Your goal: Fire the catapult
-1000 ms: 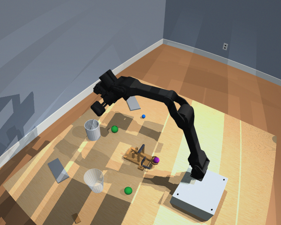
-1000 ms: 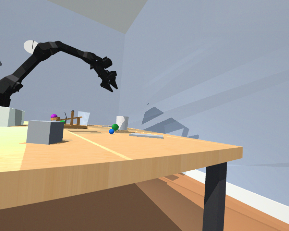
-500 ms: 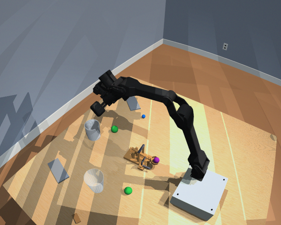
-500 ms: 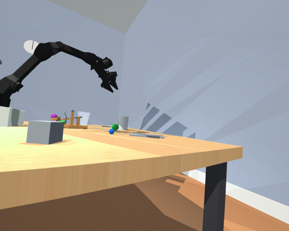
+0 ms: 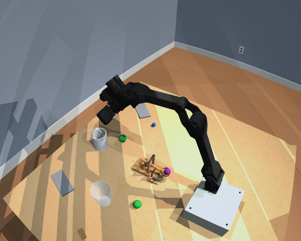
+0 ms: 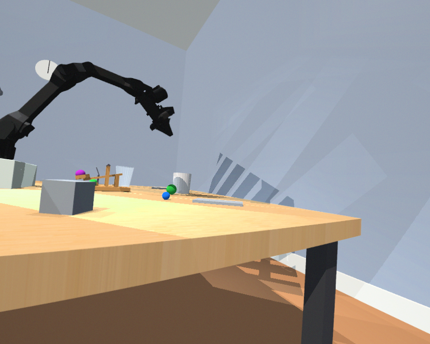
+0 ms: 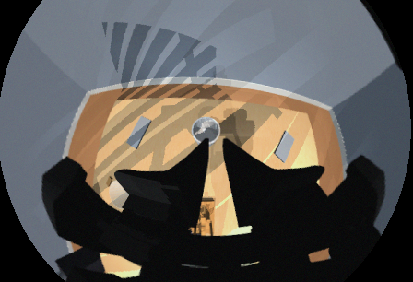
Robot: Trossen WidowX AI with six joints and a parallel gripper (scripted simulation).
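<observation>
My gripper tip is now 35 cm past the purple ball, 22 cm above it and 1 cm to the left of it. Round my gripper tip: white mug 25 cm below, 8 cm ahead, 1 cm to the left; then translucent mug 27 cm to the left, 25 cm below, 18 cm behind; then wooden catapult 28 cm behind, 23 cm below, 1 cm to the left.
</observation>
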